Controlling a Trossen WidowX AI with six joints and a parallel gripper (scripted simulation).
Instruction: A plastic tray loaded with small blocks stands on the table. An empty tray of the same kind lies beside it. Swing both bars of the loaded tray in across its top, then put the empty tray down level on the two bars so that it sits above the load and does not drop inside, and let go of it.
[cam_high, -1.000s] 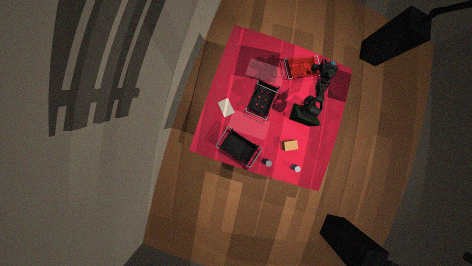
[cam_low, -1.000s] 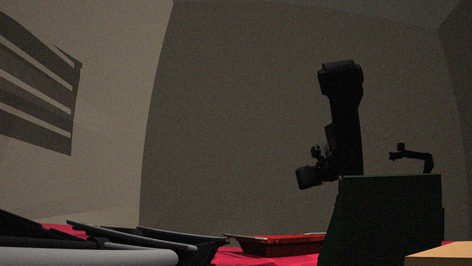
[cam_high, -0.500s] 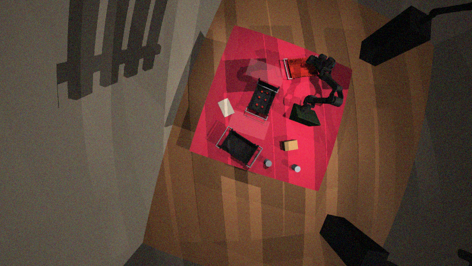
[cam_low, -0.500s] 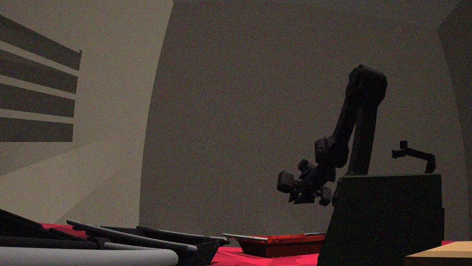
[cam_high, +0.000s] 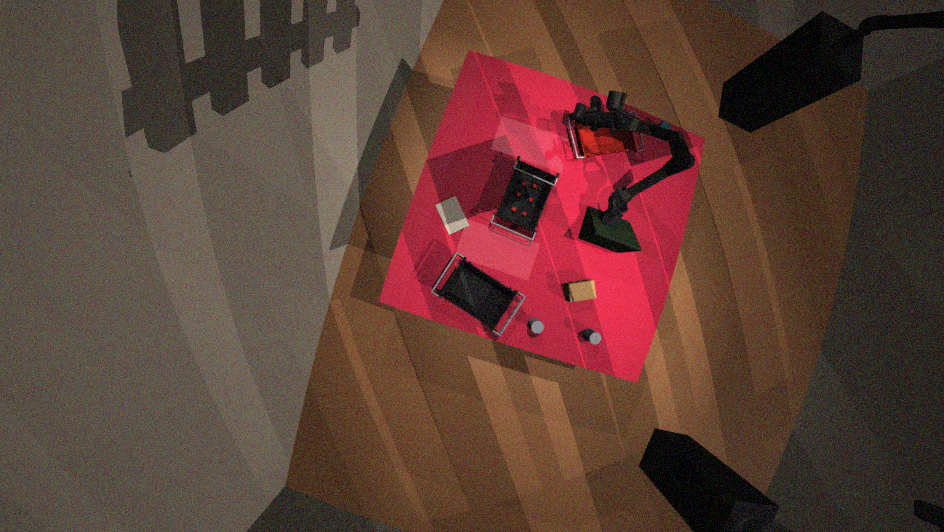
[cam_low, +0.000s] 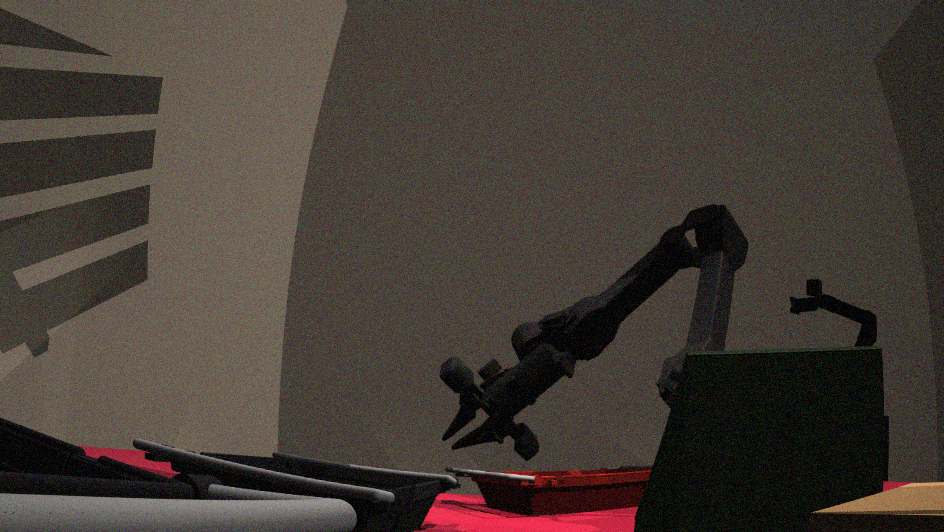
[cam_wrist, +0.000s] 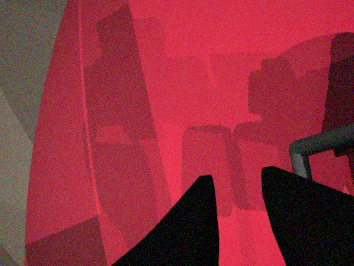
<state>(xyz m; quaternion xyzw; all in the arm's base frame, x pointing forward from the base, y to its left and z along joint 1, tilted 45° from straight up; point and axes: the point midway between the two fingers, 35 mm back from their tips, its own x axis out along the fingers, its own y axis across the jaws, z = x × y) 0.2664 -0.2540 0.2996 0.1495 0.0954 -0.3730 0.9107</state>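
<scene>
Now: gripper tip 20 cm past the red tray, 1 cm to the left of it and 6 cm above it. Also, from my gripper tip: teal block: 49 cm behind, 17 cm to the right, 8 cm below; white block: 36 cm ahead, 56 cm to the left, 10 cm below; tan box: 28 cm behind, 71 cm to the left, 7 cm below.
</scene>
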